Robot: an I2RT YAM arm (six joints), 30 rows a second.
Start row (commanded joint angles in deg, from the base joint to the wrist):
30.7, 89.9, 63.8, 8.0, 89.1, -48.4
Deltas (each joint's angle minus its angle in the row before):
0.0, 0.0, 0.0, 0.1, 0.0, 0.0
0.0, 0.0, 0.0, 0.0, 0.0, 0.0
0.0, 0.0, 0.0, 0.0, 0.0, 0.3
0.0, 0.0, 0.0, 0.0, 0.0, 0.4
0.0, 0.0, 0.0, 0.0, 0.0, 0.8
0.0, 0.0, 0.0, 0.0, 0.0, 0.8
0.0, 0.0, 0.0, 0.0, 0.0, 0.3
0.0, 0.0, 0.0, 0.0, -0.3, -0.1
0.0, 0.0, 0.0, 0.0, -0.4, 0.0
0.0, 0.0, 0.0, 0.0, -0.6, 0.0
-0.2, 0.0, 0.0, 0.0, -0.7, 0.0
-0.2, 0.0, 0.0, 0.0, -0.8, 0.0
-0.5, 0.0, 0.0, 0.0, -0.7, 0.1
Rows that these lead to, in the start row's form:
30.7, 89.9, 63.8, 8.1, 89.1, -48.4
30.7, 89.9, 63.8, 8.1, 89.1, -48.4
30.7, 89.9, 63.8, 8.1, 89.1, -48.1
30.7, 89.9, 63.8, 8.1, 89.1, -47.7
30.7, 89.9, 63.8, 8.1, 89.1, -46.9
30.7, 89.9, 63.8, 8.1, 89.1, -46.1
30.7, 89.9, 63.8, 8.1, 89.1, -45.8
30.7, 89.9, 63.8, 8.1, 88.8, -45.9
30.7, 89.9, 63.8, 8.1, 88.4, -45.9
30.7, 89.9, 63.8, 8.1, 87.8, -45.9
30.5, 89.9, 63.8, 8.1, 87.1, -45.9
30.3, 89.9, 63.8, 8.1, 86.3, -45.9
29.8, 89.9, 63.8, 8.1, 85.6, -45.8

